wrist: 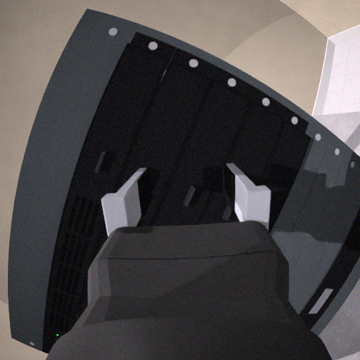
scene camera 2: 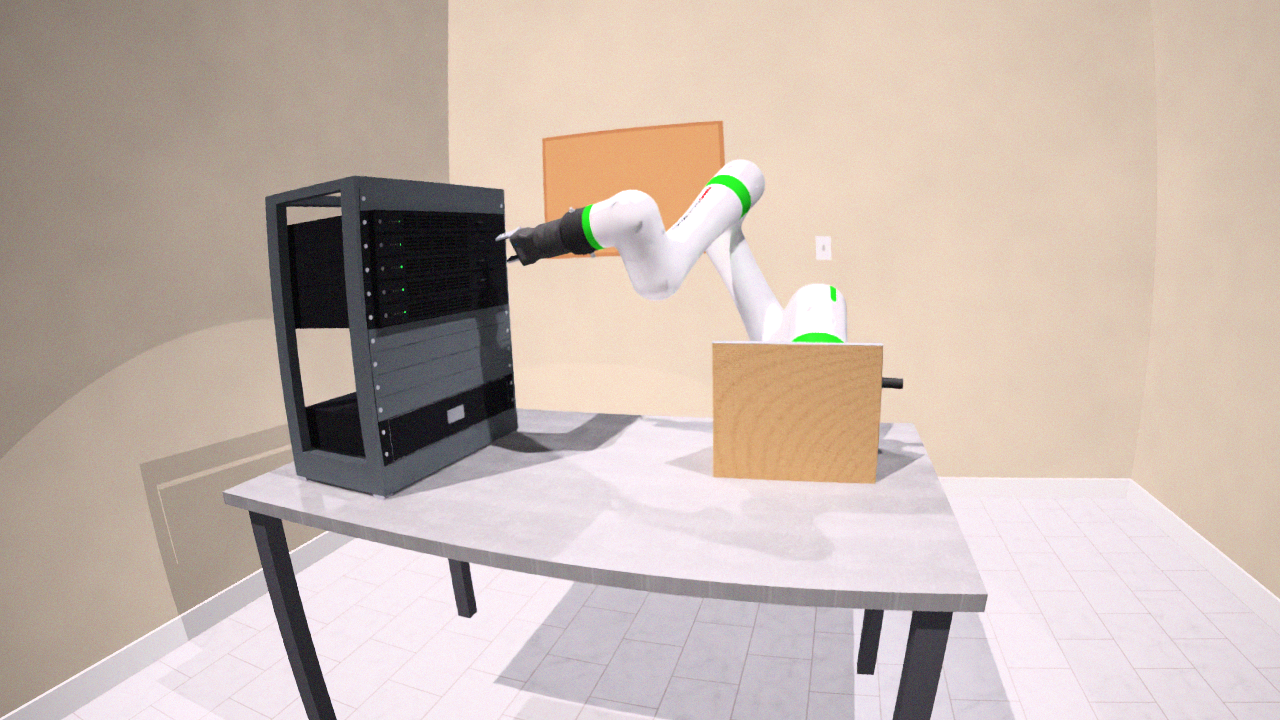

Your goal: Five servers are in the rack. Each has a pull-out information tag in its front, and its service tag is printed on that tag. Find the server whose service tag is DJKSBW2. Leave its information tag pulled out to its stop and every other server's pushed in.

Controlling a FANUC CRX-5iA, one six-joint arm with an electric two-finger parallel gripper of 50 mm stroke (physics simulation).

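Places are measured from the arm's base along level axes (x ahead, y left, z up), in metres.
Pixels of known places: gripper, fingertip midpoint: (scene camera 2: 503,249); arm's base, origin of the base link: (scene camera 2: 816,386).
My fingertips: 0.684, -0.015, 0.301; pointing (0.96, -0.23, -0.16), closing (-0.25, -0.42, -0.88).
Observation:
Ahead of a thing's pixels: the offset from my fingertips to its middle, as dx, dy, dz. "pt": to the spot under its first point. Level surfaces: height alone.
The grey rack (scene camera 2: 429,195) (wrist: 45,150) stands at the table's left. Five black servers {pt +0.077, +0.159, -0.032} (scene camera 2: 438,268) (wrist: 195,130) fill its upper part and show as slanting strips in the wrist view. Small dark tabs show on the top server (wrist: 100,162), on the third server (wrist: 189,195) between the fingers' outlines, and on the fourth server (wrist: 227,213) beside the right finger. The other tabs are hidden or too dark to see. No service tag is readable. My gripper (scene camera 2: 506,248) (wrist: 186,180) is open and empty, in front of the servers near the rack's right side.
Grey blank panels (scene camera 2: 438,353) (wrist: 295,250) sit below the servers, and a black unit with a pale label {pt +0.088, +0.122, -0.354} (scene camera 2: 455,413) (wrist: 321,301) below those. A wooden board (scene camera 2: 796,411) stands upright on the table {dz -0.469} (scene camera 2: 572,501) before the arm's base. A faint pale streak shows near the top server's edge.

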